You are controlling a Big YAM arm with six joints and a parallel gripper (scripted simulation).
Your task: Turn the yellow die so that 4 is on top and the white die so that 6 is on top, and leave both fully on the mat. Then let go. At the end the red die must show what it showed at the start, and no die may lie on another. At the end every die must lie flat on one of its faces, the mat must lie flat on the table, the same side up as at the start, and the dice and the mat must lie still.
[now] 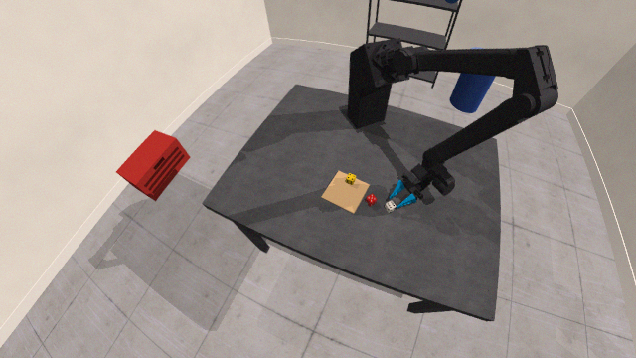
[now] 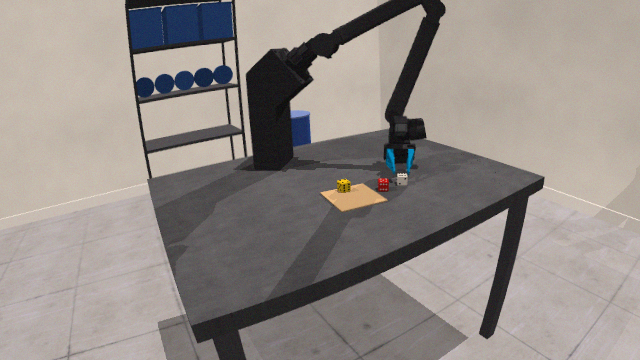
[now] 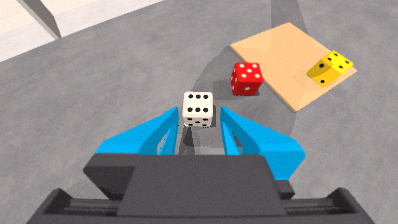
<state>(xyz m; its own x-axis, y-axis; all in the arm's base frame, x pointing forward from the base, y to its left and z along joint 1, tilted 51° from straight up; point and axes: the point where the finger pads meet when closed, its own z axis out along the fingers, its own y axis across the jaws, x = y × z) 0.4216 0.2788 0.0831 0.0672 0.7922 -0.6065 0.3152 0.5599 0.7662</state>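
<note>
The white die is 2 cm ahead of my hand, 1 cm to the right of it and 2 cm below it. From my hand the other things lie so: tan mat 6 cm ahead, 18 cm to the right, 3 cm below; then red die 4 cm ahead, 8 cm to the right, 2 cm below; then yellow die 1 cm ahead, 19 cm to the right, 2 cm below.
</note>
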